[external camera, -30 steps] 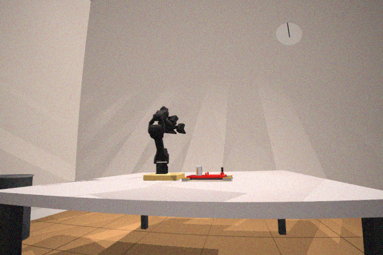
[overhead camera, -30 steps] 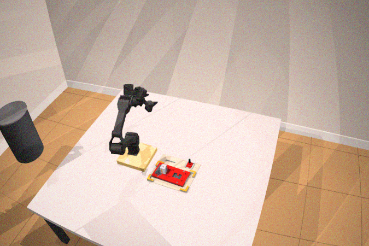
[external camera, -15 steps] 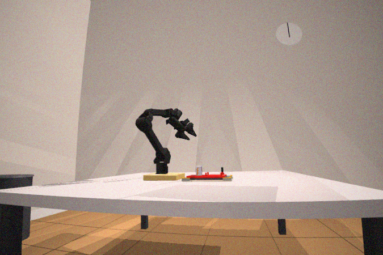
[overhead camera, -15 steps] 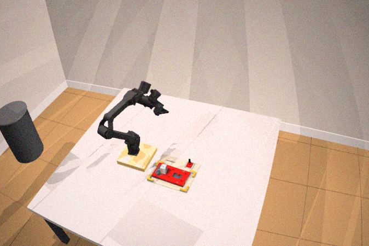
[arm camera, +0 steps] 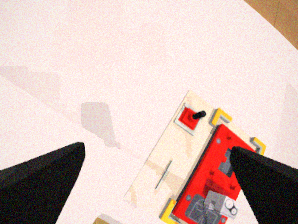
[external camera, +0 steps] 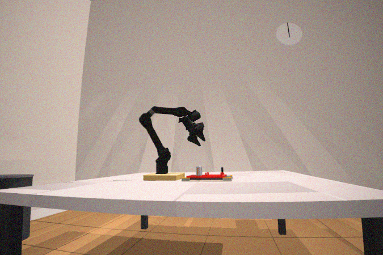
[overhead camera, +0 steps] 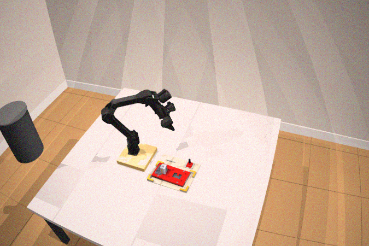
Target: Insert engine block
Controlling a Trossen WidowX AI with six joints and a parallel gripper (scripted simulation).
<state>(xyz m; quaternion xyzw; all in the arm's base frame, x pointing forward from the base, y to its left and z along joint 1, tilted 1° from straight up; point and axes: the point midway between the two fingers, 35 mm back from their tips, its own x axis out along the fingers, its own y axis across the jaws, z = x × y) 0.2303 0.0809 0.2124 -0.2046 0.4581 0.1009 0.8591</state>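
Right now my gripper tip is 190 mm to the left of the grey engine block, 160 mm above it and 20 mm past it. Also, from my gripper tip: black peg 180 mm below, 110 mm ahead, 100 mm to the right.
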